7 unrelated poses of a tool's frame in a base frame.
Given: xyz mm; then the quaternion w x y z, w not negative.
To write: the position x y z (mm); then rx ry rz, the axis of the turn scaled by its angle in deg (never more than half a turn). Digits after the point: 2 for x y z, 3 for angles.
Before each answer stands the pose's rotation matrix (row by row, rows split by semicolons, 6 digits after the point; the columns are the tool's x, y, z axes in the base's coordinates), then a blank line. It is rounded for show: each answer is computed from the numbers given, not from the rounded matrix.
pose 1, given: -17.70 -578.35 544.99 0.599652 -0.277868 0.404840 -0.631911
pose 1, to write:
-0.126414 0.532869 0.836702; -0.982837 0.046956 -0.178397; -0.134351 -0.844894 0.517788

-17.70 -578.35 544.99 -36.913 53.781 -83.946
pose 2, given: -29.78 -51.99 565.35 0.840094 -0.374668 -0.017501 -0.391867
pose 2, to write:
0.692268 0.671524 0.264235; -0.645296 0.412128 0.643229; 0.323045 -0.615797 0.718635

-29.78 -51.99 565.35 -45.379 -2.120 -47.463
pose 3, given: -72.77 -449.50 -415.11 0.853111 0.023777 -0.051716 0.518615
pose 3, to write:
0.456728 -0.887332 -0.063577; 0.882413 0.460946 -0.094210; 0.112901 -0.013073 0.993520

-72.77 -449.50 -415.11 2.866 -6.235 62.521
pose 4, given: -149.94 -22.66 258.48 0.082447 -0.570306 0.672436 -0.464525
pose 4, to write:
-0.335907 -0.690391 0.640723; -0.843586 -0.082065 -0.530687; 0.418962 -0.718767 -0.554838

-149.94 -22.66 258.48 -97.593 115.070 -79.491
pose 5, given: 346.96 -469.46 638.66 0.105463 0.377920 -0.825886 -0.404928
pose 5, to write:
-0.692108 -0.538828 -0.480261; -0.709647 0.386420 0.589135; -0.131860 0.748562 -0.649822

346.96 -469.46 638.66 63.806 -139.438 -68.366
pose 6, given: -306.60 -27.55 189.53 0.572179 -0.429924 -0.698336 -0.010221
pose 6, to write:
0.024446 0.612159 -0.790357; 0.588766 0.630122 0.506262; 0.807934 -0.477711 -0.345014

-306.60 -27.55 189.53 -57.766 -93.831 -1.373
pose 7, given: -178.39 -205.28 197.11 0.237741 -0.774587 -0.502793 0.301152
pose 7, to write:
0.313013 0.635722 -0.705606; 0.922107 -0.381356 0.065468; -0.227468 -0.671137 -0.705573

-178.39 -205.28 197.11 -121.606 -78.936 47.279
